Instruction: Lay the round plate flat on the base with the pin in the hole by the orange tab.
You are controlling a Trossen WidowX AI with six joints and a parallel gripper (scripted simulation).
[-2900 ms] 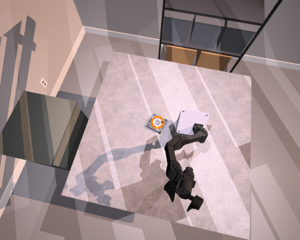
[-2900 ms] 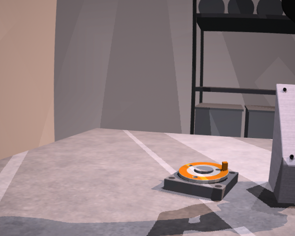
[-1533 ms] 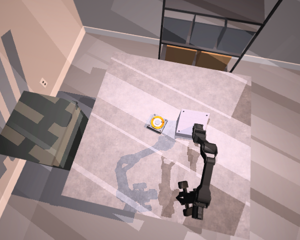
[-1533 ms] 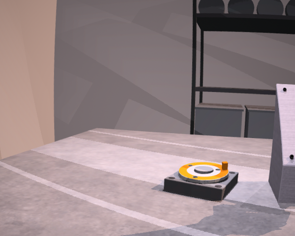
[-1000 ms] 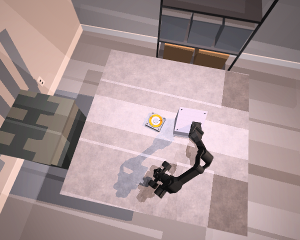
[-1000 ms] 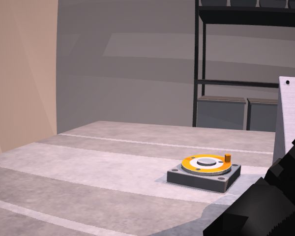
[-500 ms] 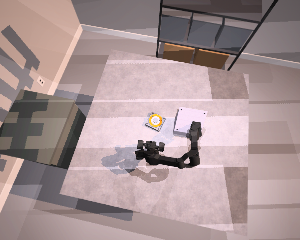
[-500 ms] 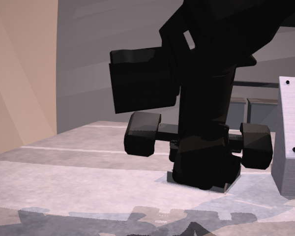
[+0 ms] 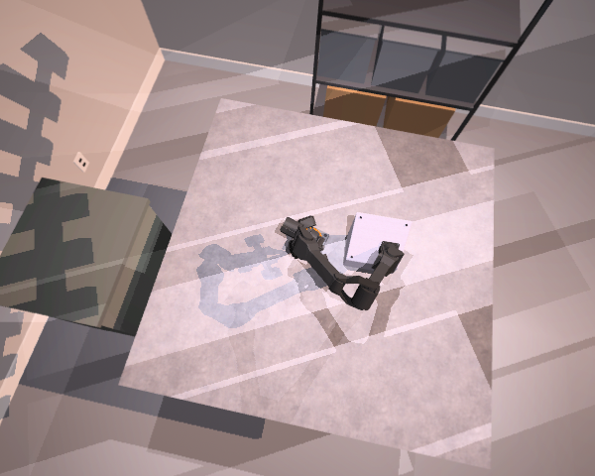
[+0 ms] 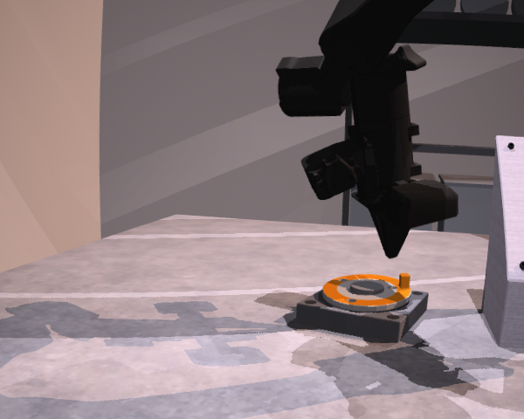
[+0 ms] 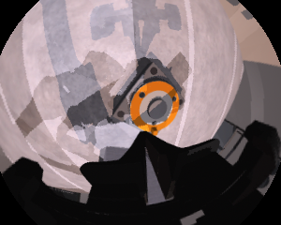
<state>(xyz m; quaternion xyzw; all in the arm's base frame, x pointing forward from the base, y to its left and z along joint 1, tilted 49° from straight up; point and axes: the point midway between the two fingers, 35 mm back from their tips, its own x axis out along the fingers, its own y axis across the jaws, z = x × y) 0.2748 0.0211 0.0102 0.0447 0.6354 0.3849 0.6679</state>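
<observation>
Right now the square base is 60 mm below my gripper tip, 40 mm to the right of it and 30 mm ahead of it.
</observation>
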